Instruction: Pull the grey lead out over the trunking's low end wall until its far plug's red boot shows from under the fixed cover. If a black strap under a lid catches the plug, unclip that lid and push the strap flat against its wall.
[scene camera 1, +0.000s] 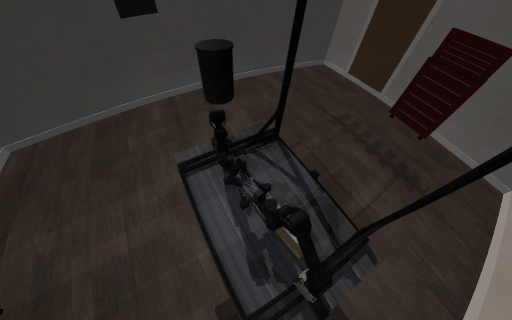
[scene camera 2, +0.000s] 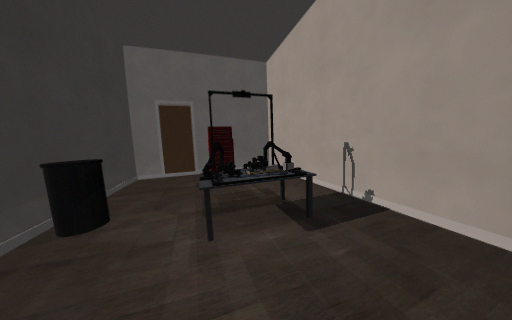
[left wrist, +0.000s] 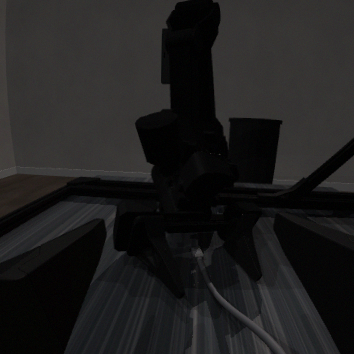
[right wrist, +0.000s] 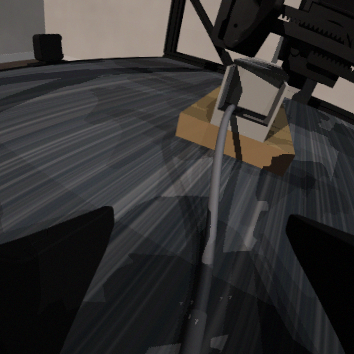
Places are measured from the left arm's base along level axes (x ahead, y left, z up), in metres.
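Pixels of known places: left gripper, fingertip midpoint: (scene camera 1: 246, 184) (scene camera 2: 245, 165) (left wrist: 190, 224); right gripper, fingertip midpoint: (scene camera 1: 246, 181) (scene camera 2: 240, 173) (left wrist: 224, 287) (right wrist: 202, 219); left arm's base, origin of the base link: (scene camera 1: 313, 284) (scene camera 2: 288, 162); right arm's base, origin of the base link: (scene camera 2: 206, 176).
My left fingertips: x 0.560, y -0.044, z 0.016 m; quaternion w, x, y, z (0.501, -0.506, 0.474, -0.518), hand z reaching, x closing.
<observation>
For each thing: its top centre in the pictures, then the offset to it from my left fingertips. "pt": a spot on its surface instead.
- grey lead, surface spot: (right wrist: 218, 165) (left wrist: 241, 315) pt 0.017 m ahead, 0.045 m right, 0.090 m down
- white trunking, middle of its top: (right wrist: 263, 62) (scene camera 1: 282, 218) (scene camera 2: 263, 165) 0.250 m back, 0.050 m right, 0.038 m down
- plug, surface spot: (right wrist: 197, 316) pt 0.095 m ahead, 0.027 m right, 0.107 m down
The grey lead (right wrist: 218, 165) (left wrist: 228, 305) comes out over the low end wall of the white trunking (right wrist: 258, 95) and runs down across the table. The trunking sits on a tan base board (right wrist: 207, 135) (scene camera 1: 293, 246). My right gripper (right wrist: 202, 219) (left wrist: 224, 287) (scene camera 1: 240, 178) is open low over the table, with the lead and its dark near plug (right wrist: 197, 316) lying loose between the fingers. My left gripper (left wrist: 190, 224) (scene camera 1: 255, 195) is open and empty, hanging over the trunking's end. The lids are hidden behind the left gripper.
The striped dark table (scene camera 1: 204, 203) (scene camera 2: 255, 180) has a black frame with tall posts (scene camera 1: 290, 70). A black bin (scene camera 1: 215, 71) (left wrist: 254, 151) stands on the floor beyond the right arm's base. A red cabinet (scene camera 2: 221, 140) stands by the far wall.
</observation>
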